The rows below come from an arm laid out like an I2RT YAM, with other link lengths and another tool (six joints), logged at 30 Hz.
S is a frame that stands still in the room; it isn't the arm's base.
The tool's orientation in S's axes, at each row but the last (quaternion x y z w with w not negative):
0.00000, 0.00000, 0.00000, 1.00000
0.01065, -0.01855, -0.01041, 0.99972
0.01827, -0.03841, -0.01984, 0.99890
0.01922, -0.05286, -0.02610, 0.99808
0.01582, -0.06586, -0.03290, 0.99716
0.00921, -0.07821, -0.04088, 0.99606
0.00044, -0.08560, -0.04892, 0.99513
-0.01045, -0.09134, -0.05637, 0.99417
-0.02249, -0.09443, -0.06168, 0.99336
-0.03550, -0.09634, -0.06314, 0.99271
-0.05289, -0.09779, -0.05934, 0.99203
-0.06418, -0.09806, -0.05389, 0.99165
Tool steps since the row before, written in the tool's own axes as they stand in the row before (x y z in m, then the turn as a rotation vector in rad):
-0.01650, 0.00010, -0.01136, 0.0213, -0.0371, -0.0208
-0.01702, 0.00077, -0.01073, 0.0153, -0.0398, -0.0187
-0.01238, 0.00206, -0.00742, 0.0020, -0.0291, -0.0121
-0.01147, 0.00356, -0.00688, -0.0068, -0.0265, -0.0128
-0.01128, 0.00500, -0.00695, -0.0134, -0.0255, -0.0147
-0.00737, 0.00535, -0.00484, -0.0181, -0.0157, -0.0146
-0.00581, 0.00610, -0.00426, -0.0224, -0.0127, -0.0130
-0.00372, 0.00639, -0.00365, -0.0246, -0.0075, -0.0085
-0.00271, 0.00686, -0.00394, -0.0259, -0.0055, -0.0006
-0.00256, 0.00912, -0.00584, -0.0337, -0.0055, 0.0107
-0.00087, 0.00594, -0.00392, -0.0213, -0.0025, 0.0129
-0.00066, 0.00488, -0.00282, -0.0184, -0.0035, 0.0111
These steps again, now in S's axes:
-0.01650, 0.00010, -0.01136, 0.0213, -0.0371, -0.0208
-0.01659, 0.00135, -0.01133, 0.0152, -0.0397, -0.0190
-0.01168, 0.00282, -0.00826, 0.0018, -0.0287, -0.0130
-0.01048, 0.00442, -0.00789, -0.0067, -0.0256, -0.0145
-0.00992, 0.00594, -0.00818, -0.0129, -0.0241, -0.0172
-0.00607, 0.00600, -0.00579, -0.0168, -0.0140, -0.0176
-0.00438, 0.00660, -0.00513, -0.0210, -0.0106, -0.0167
-0.00225, 0.00664, -0.00434, -0.0234, -0.0050, -0.0128
-0.00104, 0.00690, -0.00461, -0.0258, -0.0024, -0.0053
-0.00020, 0.00885, -0.00675, -0.0355, -0.0006, 0.0042
0.00065, 0.00550, -0.00455, -0.0235, 0.0013, 0.0085
0.00047, 0.00448, -0.00345, -0.0204, -0.0002, 0.0075

